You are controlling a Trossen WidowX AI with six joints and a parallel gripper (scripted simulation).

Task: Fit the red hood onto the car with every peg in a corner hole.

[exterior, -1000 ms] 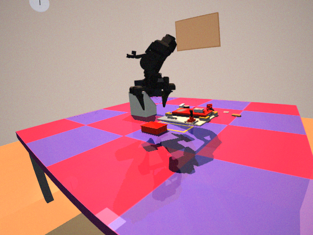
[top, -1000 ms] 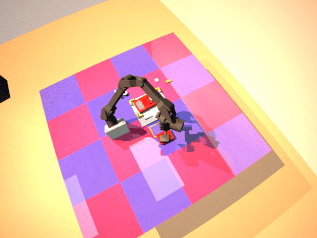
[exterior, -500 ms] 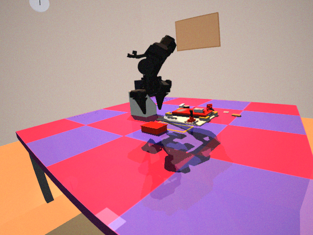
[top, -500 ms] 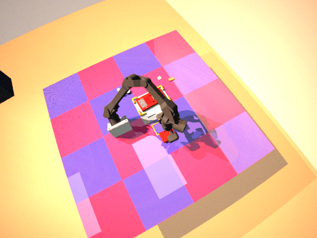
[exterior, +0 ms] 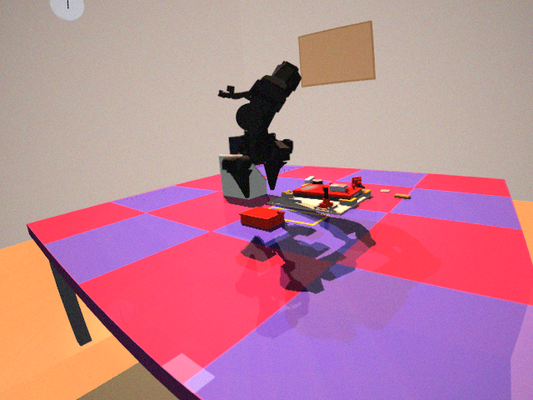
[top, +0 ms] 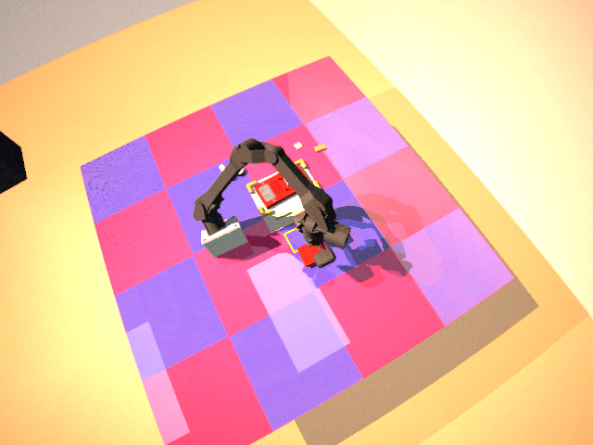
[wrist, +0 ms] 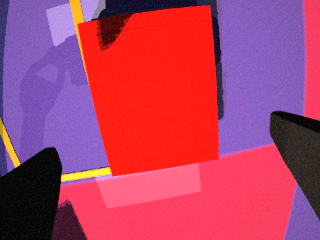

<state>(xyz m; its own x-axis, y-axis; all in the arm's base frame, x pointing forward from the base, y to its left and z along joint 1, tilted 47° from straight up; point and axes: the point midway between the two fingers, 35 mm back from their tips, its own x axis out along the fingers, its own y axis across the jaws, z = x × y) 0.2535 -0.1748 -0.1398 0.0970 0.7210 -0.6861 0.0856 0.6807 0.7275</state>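
Right now my gripper tip is 6 cm above the red hood.
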